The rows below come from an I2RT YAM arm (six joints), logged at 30 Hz.
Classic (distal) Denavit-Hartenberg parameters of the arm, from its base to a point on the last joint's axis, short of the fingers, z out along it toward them. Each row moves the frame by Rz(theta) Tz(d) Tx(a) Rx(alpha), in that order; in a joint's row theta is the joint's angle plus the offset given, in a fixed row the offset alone. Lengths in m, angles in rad.
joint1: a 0.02, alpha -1.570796, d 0.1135, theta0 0
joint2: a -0.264, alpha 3.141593, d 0, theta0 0
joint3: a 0.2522, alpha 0, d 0, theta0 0.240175
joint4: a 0.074, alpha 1.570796, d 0, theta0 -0.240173
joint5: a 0, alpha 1.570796, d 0, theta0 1.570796
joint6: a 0, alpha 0, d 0.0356, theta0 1.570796
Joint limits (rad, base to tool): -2.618..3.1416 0..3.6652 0..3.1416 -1.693..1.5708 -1.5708..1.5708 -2.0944..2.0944
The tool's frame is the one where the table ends.
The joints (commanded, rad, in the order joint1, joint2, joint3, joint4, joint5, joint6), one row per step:
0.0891, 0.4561, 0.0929, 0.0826, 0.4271, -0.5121
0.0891, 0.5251, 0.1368, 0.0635, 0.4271, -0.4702
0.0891, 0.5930, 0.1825, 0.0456, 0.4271, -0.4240
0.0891, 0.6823, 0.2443, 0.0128, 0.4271, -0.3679
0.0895, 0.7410, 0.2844, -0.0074, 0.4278, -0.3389
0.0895, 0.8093, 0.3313, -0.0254, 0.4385, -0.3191
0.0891, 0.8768, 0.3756, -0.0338, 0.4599, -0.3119
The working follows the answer.
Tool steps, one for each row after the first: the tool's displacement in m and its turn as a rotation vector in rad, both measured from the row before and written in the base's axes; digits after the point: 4 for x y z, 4 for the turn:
0.0063, 0.0006, 0.0053, 0.0339, 0.0300, -0.0114
0.0071, 0.0006, 0.0057, 0.0376, 0.0244, -0.0142
0.0103, 0.0009, 0.0062, 0.0436, 0.0411, -0.0197
0.0073, 0.0007, 0.0034, 0.0210, 0.0288, -0.0116
0.0093, 0.0005, 0.0040, 0.0081, 0.0319, -0.0178
0.0099, 0.0001, 0.0034, -0.0075, 0.0279, -0.0222

Tool pose at each row, in the base's axes (x y z in m, rotation vector in rad; rounded; the steps above come from the unrounded poses):
0.1363, -0.0026, 0.1694, -0.2604, 1.8635, -0.6871
0.1426, -0.0021, 0.1747, -0.2395, 1.9048, -0.6620
0.1497, -0.0014, 0.1803, -0.2112, 1.9421, -0.6348
0.1600, -0.0005, 0.1865, -0.1794, 1.9977, -0.6046
0.1673, 0.0002, 0.1899, -0.1647, 2.0334, -0.5911
0.1766, 0.0007, 0.1939, -0.1522, 2.0697, -0.5947
0.1866, 0.0008, 0.1974, -0.1427, 2.0988, -0.6172

